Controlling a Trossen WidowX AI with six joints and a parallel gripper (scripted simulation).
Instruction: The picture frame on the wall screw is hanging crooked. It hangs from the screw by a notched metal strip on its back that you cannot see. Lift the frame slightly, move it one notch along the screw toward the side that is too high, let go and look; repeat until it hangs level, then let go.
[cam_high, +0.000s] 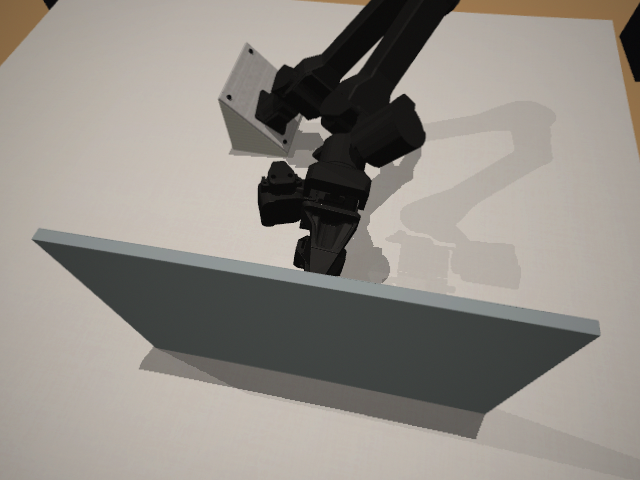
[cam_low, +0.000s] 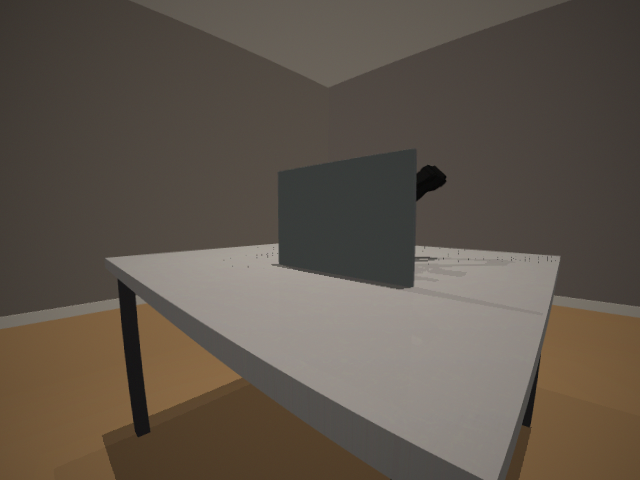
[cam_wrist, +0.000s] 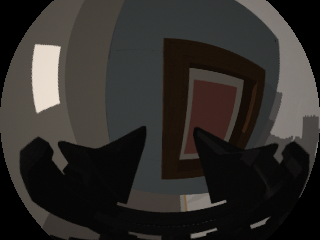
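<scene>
My gripper tip is 5 cm above the picture frame, 1 cm to the left of it and 1 cm short of it. From my gripper tip the other things lie so: wall panel (6 cm below, 2 cm ahead, 1 cm to the right).
</scene>
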